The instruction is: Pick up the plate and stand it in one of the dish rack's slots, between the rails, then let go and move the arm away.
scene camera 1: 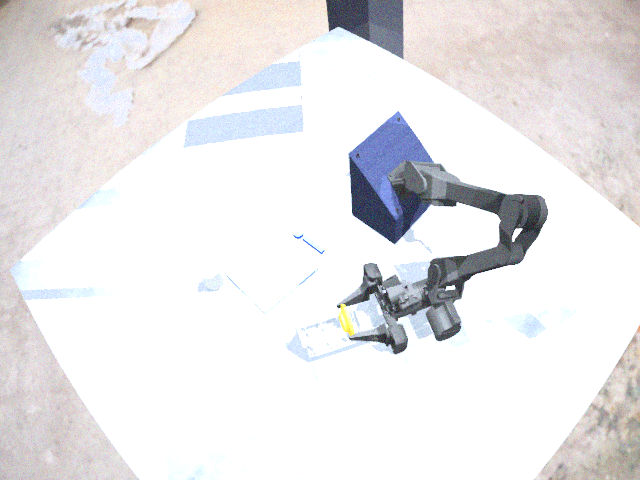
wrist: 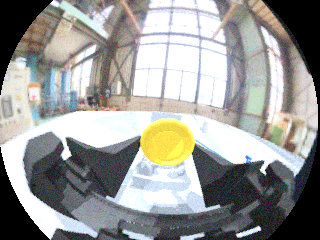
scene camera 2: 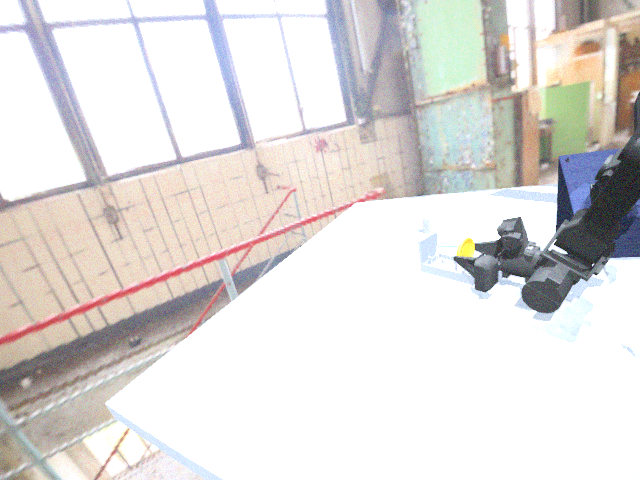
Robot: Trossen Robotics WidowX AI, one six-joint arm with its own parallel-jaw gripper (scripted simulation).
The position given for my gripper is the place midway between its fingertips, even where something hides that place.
Observation:
My gripper (scene camera 2: pixel 462 251) carries a plate (wrist: pixel 167 142). Further things: a dish rack (scene camera 1: pixel 322 338).
The dish rack also shows in the wrist view (wrist: pixel 151 175) and in scene camera 2 (scene camera 2: pixel 432 261). My gripper shows as well in scene camera 1 (scene camera 1: pixel 342 322) and in the wrist view (wrist: pixel 167 142).

